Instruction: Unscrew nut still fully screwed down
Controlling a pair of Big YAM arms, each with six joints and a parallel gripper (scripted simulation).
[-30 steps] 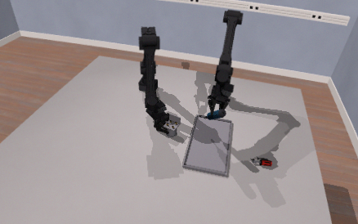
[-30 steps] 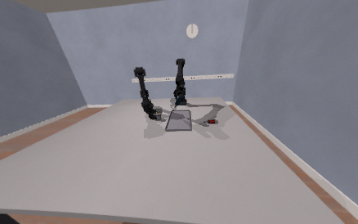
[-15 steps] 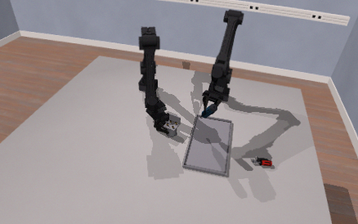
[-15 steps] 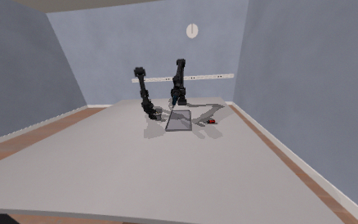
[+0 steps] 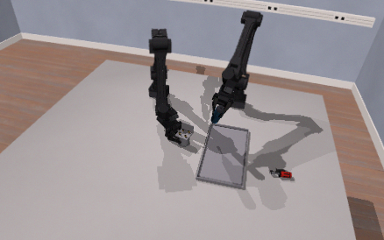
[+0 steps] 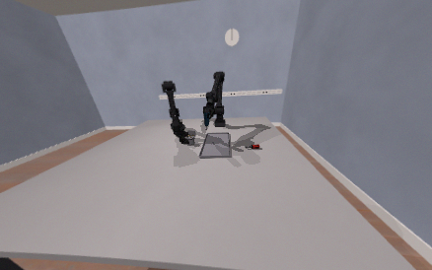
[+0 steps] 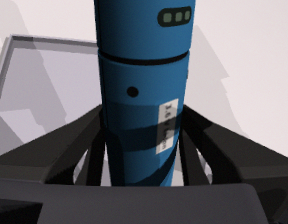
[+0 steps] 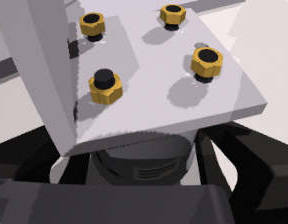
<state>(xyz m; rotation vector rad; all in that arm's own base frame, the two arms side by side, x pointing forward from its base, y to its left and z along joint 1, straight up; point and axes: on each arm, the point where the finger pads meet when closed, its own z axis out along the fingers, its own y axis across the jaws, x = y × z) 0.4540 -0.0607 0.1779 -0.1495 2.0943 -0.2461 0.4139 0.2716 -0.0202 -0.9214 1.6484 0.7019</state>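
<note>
Right now the grey bracket is 50 mm above my right hand. From my right hand the other things lie so: flat grey tray: 220 mm to the left, 30 mm ahead, 20 mm below; nut: 50 mm above, 20 mm to the right, 10 mm ahead; grey tip: 140 mm to the left, 90 mm above, 60 mm behind.
</note>
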